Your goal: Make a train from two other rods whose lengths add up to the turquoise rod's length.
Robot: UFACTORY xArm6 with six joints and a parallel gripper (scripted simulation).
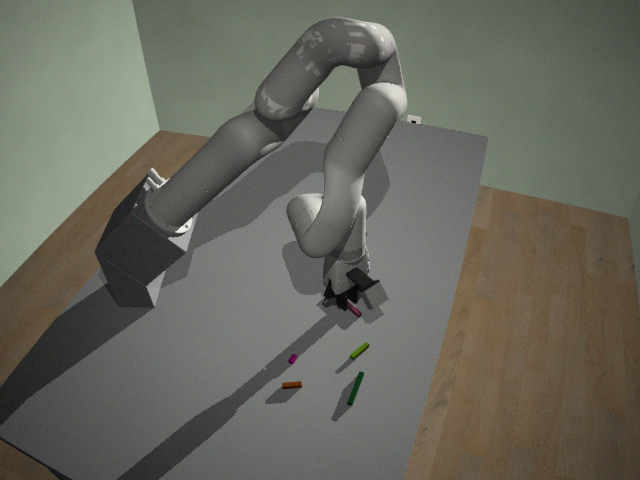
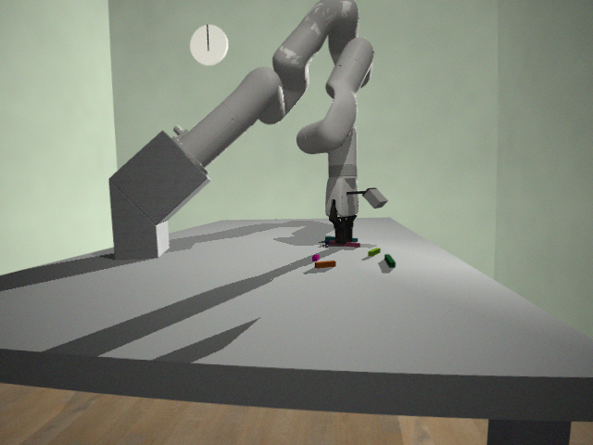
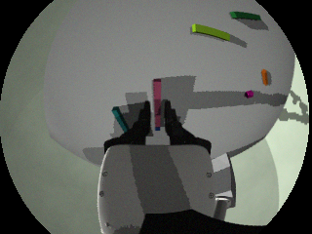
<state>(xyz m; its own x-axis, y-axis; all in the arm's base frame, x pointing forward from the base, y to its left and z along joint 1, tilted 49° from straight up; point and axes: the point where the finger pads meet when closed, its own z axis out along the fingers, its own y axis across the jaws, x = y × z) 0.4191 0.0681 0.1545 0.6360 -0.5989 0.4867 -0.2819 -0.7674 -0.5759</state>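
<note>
My gripper is now 20 mm above the pink rod. From my hand the other things lie so: blue rod: 50 mm behind, 20 mm to the left, 20 mm below; lime rod: 80 mm ahead, 110 mm to the right, 20 mm below; turquoise rod: 20 mm behind, 80 mm to the left, 20 mm below.
</note>
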